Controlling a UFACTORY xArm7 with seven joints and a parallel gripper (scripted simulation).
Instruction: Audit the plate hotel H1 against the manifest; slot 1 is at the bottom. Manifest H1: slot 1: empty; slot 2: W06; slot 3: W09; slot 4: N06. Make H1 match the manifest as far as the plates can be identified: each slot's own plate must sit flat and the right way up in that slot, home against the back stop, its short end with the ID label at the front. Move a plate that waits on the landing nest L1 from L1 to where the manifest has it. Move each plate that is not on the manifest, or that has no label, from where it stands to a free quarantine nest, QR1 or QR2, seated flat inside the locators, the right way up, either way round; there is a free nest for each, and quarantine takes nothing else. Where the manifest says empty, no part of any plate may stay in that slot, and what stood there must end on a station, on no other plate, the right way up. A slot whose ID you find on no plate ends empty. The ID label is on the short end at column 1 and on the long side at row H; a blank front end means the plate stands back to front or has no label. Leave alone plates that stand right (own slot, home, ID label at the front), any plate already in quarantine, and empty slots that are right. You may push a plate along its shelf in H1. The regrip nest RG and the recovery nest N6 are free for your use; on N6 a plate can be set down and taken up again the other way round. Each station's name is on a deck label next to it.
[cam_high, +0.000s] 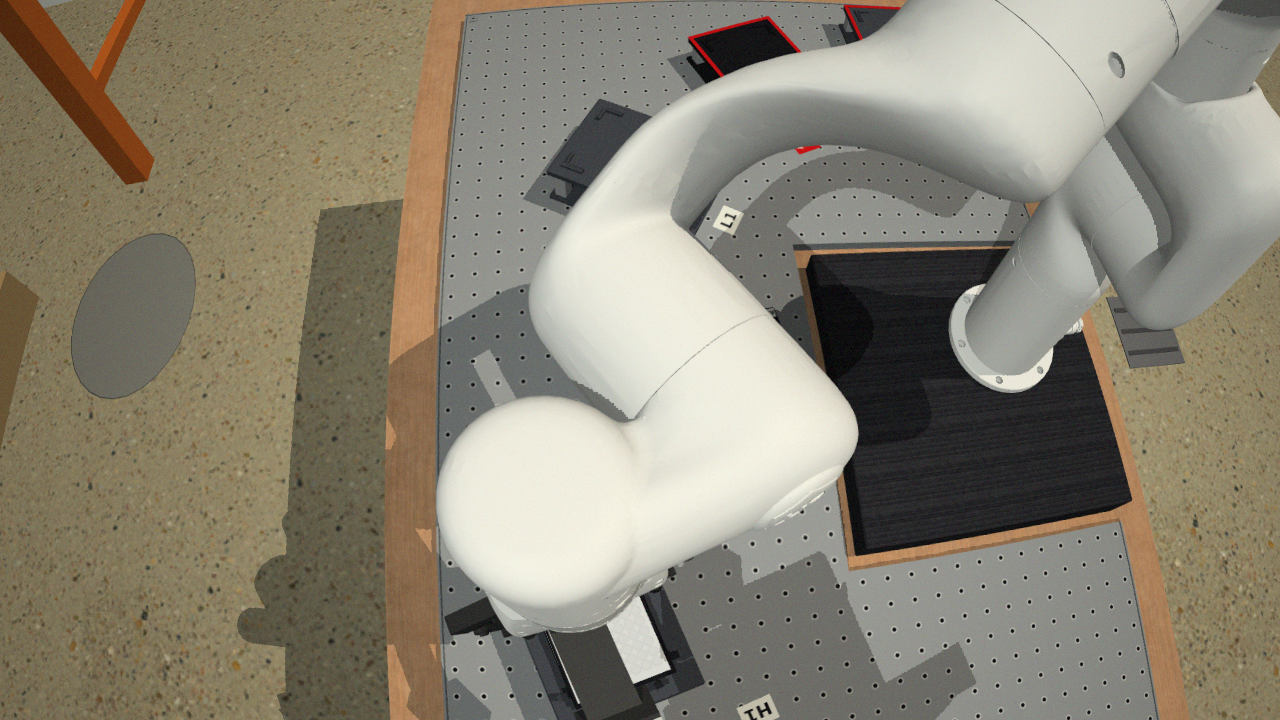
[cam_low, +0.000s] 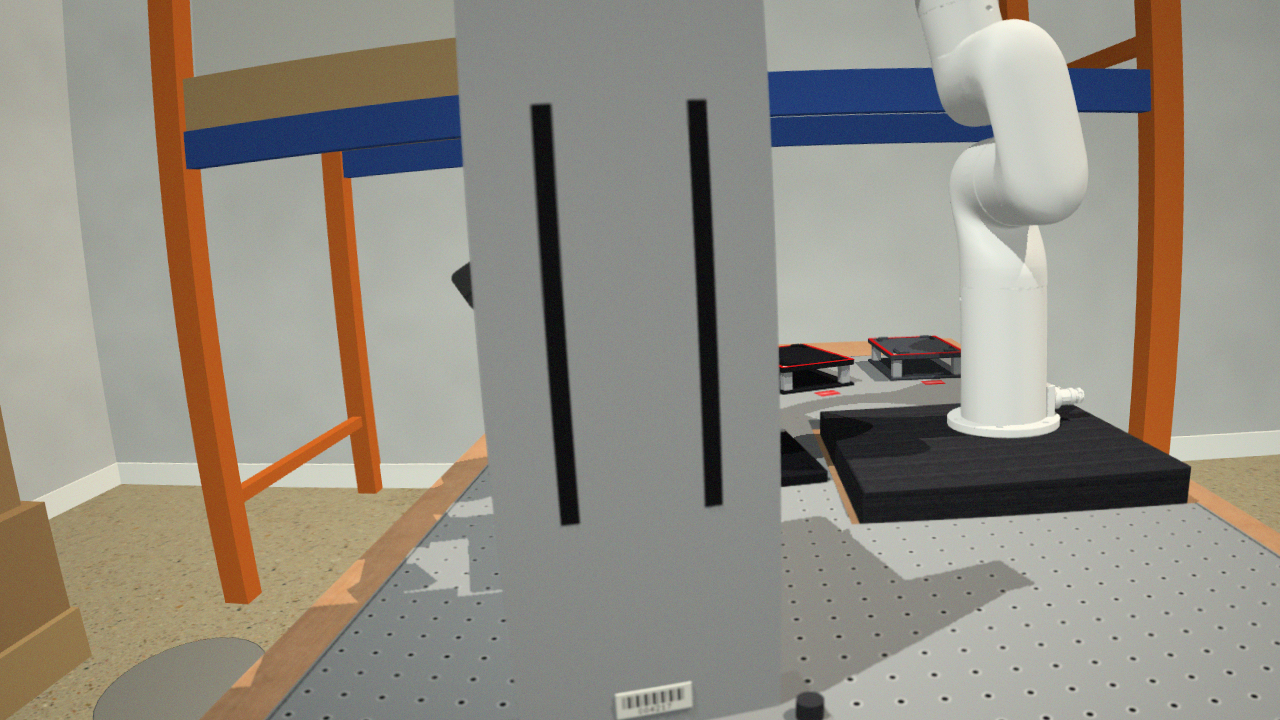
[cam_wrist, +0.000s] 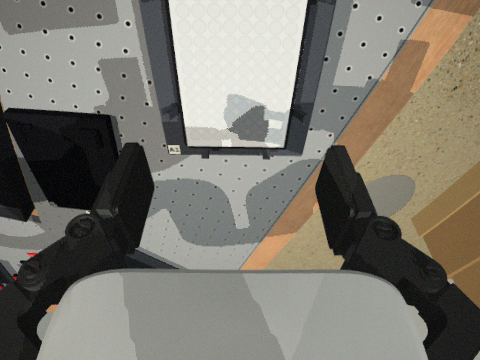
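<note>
Right now the white well plate is 90 mm below my hand and 10 mm to the left of it. Also, from my hand: H1 deck label: 160 mm below, 120 mm to the left, 120 mm behind; plate hotel H1: 270 mm to the left, 50 mm behind, 40 mm above; regrip nest RG: 100 mm below, 10 mm to the left.
</note>
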